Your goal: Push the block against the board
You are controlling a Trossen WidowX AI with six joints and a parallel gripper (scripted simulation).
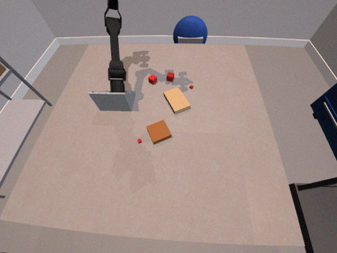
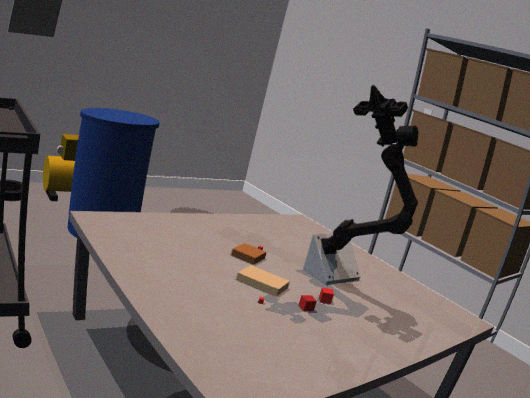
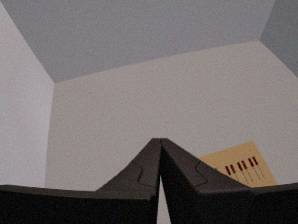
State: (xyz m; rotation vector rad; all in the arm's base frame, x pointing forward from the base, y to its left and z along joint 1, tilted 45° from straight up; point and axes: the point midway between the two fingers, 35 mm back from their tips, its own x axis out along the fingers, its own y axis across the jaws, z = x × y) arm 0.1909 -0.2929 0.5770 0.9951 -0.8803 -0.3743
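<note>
Now: gripper tip 75 cm above the pale wooden board, 16 cm to the left of it and 11 cm short of it. Round my gripper tip: square block: 75 cm below, 37 cm to the right, 2 cm ahead.
</note>
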